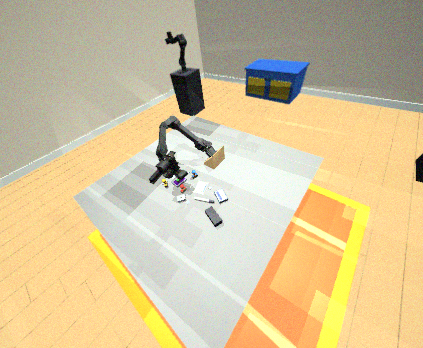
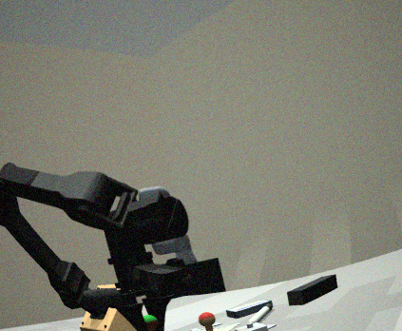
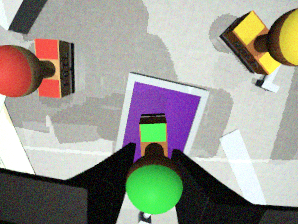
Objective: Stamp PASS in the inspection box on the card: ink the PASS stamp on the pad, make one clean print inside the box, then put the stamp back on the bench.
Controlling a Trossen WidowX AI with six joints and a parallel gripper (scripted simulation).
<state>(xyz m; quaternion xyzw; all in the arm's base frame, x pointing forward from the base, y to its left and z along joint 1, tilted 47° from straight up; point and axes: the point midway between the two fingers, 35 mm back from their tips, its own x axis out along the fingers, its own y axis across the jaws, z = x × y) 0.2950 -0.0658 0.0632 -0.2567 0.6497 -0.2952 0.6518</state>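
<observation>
Now: gripper tip right at the green-knobbed PASS stamp. Round my gripper tip: blue-knobbed stamp (90 mm behind, 70 mm to the left, 20 mm below); red-knobbed stamp (80 mm to the left, 50 mm ahead, 20 mm below); purple ink pad (30 mm below).
</observation>
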